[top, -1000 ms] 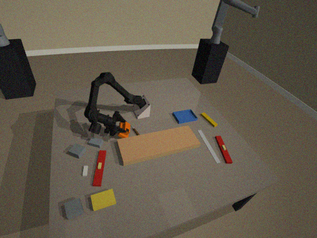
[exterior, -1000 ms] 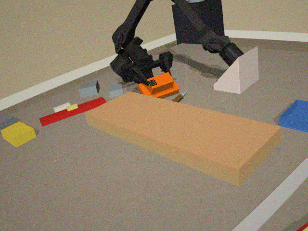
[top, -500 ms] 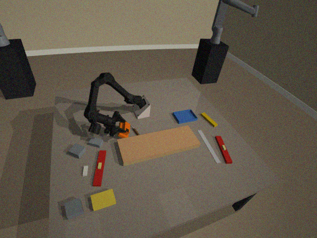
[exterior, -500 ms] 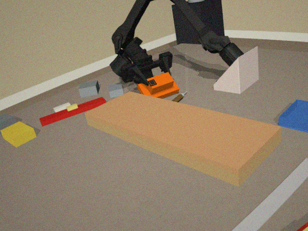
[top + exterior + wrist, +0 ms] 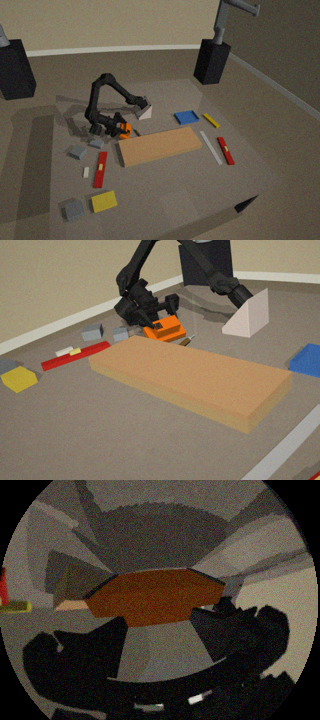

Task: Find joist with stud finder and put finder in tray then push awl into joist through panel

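Now: the orange stud finder 1 cm ahead of my gripper tip, 1 cm to the right of it and 1 cm below it. Round my gripper tip: small white piece: 23 cm ahead, 29 cm to the right, 6 cm below; awl: 2 cm behind, 6 cm to the left, 6 cm below; yellow block: 42 cm ahead, 22 cm to the right, 5 cm below.
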